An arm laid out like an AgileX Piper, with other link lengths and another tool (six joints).
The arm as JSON. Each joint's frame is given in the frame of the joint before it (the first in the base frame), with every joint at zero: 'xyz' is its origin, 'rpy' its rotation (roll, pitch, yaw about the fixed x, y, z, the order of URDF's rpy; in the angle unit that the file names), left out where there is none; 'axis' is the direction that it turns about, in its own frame. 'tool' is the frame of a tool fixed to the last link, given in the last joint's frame.
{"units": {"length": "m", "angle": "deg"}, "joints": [
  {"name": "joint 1", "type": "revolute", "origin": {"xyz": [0.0, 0.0, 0.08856], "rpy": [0.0, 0.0, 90.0]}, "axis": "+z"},
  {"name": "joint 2", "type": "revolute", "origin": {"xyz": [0.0, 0.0, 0.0], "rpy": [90.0, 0.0, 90.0]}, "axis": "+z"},
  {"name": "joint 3", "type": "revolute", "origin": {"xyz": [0.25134, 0.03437, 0.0], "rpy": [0.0, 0.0, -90.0]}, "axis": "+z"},
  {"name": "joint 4", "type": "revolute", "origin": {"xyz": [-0.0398, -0.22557, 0.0], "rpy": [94.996, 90.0, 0.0]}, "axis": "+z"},
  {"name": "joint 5", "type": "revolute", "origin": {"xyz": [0.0, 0.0, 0.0], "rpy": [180.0, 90.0, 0.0]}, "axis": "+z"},
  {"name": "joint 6", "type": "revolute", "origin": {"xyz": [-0.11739, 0.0, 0.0], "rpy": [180.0, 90.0, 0.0]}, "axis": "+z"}
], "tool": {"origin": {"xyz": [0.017, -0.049, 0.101], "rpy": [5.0, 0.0, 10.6]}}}
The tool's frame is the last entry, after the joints.
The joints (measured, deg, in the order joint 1, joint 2, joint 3, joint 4, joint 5, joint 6), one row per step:
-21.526, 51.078, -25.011, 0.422, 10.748, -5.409
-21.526, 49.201, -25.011, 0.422, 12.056, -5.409
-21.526, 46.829, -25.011, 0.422, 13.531, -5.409
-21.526, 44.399, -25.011, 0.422, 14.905, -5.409
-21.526, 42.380, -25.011, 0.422, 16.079, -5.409
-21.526, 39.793, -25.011, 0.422, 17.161, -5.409
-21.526, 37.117, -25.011, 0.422, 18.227, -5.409
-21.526, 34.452, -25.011, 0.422, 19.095, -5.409
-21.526, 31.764, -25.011, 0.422, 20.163, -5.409
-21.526, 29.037, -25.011, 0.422, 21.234, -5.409
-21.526, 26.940, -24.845, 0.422, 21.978, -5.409
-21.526, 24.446, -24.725, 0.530, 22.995, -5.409
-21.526, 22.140, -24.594, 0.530, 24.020, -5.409
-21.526, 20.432, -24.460, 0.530, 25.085, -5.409
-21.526, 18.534, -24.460, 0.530, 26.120, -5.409
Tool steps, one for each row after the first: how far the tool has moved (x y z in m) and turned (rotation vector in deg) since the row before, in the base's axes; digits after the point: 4 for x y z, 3 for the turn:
-0.0041, 0.0016, 0.0049, -0.206, -0.531, 0.009
-0.0051, 0.0020, 0.0067, -0.326, -0.836, 0.010
-0.0052, 0.0021, 0.0071, -0.385, -0.983, 0.010
-0.0045, 0.0018, 0.0056, -0.308, -0.787, 0.008
-0.0056, 0.0022, 0.0084, -0.551, -1.401, 0.008
-0.0060, 0.0024, 0.0086, -0.590, -1.498, 0.008
-0.0061, 0.0024, 0.0090, -0.659, -1.672, 0.006
-0.0066, 0.0026, 0.0080, -0.594, -1.507, 0.008
-0.0069, 0.0028, 0.0078, -0.608, -1.541, 0.008
-0.0054, 0.0022, 0.0047, -0.436, -1.104, 0.005
-0.0066, 0.0027, 0.0054, -0.398, -1.302, 0.016
-0.0062, 0.0025, 0.0043, -0.423, -1.069, 0.009
-0.0046, 0.0019, 0.0015, -0.188, -0.473, 0.010
-0.0052, 0.0021, 0.0032, -0.318, -0.802, 0.009

